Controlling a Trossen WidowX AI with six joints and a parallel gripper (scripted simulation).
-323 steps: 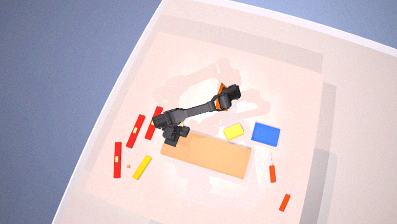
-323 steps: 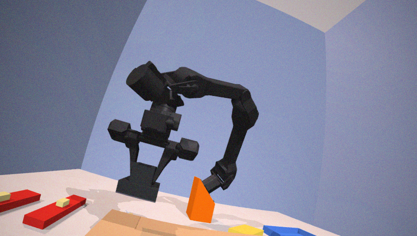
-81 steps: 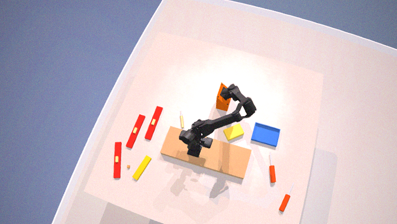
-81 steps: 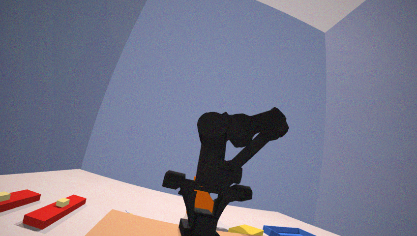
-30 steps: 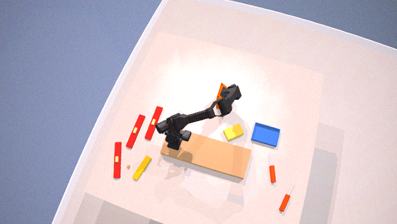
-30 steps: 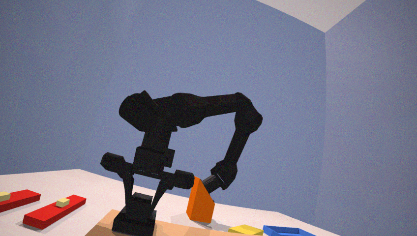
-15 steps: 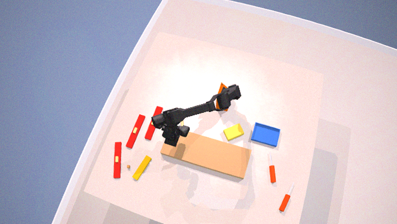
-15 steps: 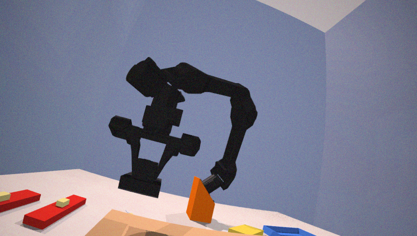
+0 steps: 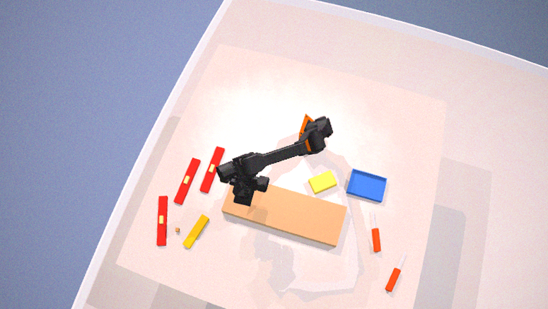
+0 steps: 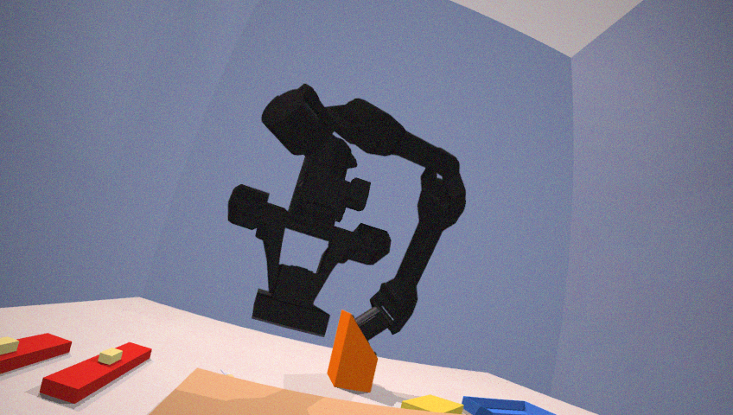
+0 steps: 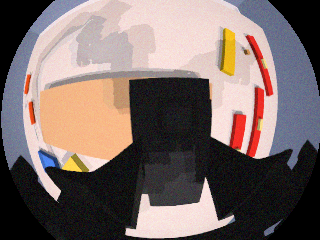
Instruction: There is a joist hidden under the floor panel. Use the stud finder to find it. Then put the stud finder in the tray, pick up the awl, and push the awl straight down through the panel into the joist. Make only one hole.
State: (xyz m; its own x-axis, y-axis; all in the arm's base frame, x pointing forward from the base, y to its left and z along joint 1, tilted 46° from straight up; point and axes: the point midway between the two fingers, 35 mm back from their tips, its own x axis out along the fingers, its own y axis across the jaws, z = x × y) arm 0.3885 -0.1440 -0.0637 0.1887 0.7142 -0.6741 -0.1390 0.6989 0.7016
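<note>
My gripper tip is now 27 cm past the blue tray, 47 cm to the right of it and 15 cm above it. Round my gripper tip: yellow bar 21 cm ahead, 17 cm to the right, 16 cm below; then awl 19 cm behind, 7 cm to the right, 16 cm below; then stud finder 1 cm ahead, 2 cm above.
</note>
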